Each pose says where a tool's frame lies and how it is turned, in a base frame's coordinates. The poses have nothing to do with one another.
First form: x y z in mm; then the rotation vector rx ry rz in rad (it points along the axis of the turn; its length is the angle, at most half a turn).
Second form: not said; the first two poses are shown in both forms.
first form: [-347 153 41 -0.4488 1.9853 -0.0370]
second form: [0.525 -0.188 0.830 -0.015 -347 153 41]
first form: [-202 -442 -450 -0.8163 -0.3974 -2.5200]
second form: [0.229 -0.297 -0.144 -0.916 -202 -442 -450]
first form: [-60 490 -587 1.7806 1.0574 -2.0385]
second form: [0.118 0.609 0.361 -0.697 -60 490 -587]
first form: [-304 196 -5 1.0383 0.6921 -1.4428]
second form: [0.579 0.444 0.296 -0.617 -304 196 -5]
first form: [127 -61 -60 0.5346 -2.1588 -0.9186]
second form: [0.359 0.207 -0.837 -0.356 127 -61 -60]
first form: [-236 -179 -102 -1.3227 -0.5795 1.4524]
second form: [0.520 -0.552 -0.242 0.606 -236 -179 -102]
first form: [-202 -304 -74 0.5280 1.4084 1.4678]
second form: [0.497 0.218 0.582 0.606 -202 -304 -74]
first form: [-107 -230 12 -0.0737 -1.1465 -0.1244]
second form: [0.838 -0.035 -0.542 -0.059 -107 -230 12]
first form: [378 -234 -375 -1.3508 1.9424 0.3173]
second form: [0.368 -0.526 0.756 0.124 378 -234 -375]
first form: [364 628 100 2.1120 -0.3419 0.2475]
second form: [0.474 0.863 -0.140 0.101 364 628 100]
